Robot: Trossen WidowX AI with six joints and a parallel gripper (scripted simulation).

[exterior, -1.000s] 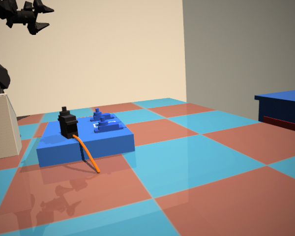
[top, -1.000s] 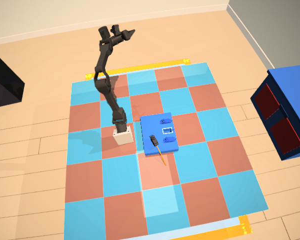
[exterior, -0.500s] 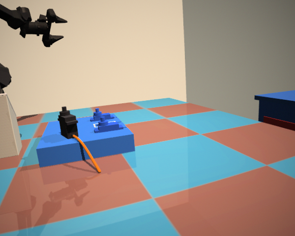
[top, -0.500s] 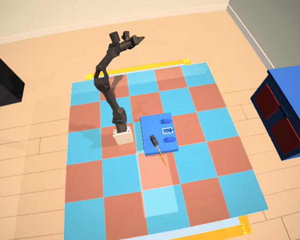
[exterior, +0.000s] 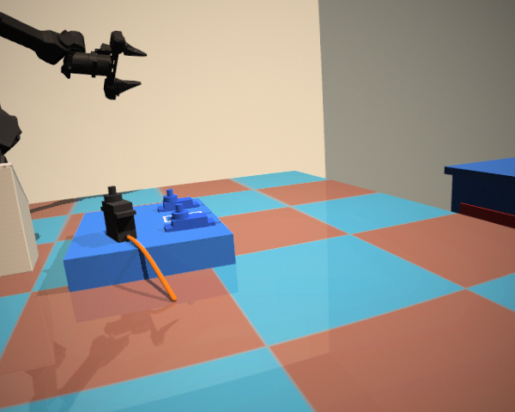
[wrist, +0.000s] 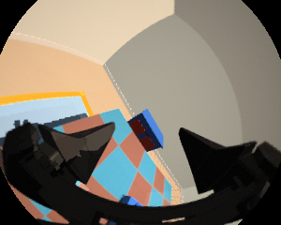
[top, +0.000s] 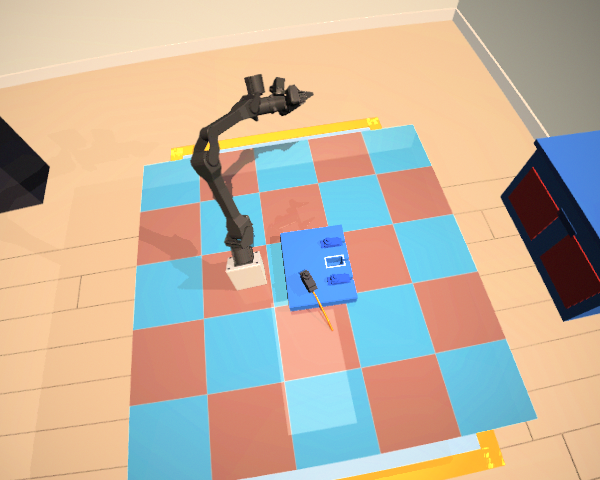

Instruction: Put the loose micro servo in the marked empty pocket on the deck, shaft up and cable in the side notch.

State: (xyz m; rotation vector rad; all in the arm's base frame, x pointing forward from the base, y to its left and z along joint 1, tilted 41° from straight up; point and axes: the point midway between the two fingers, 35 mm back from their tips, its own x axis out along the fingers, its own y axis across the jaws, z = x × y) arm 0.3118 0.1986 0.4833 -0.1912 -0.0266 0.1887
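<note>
The blue deck is 14 cm behind my gripper tip, 50 cm to the right of it and 35 cm below it.
</note>
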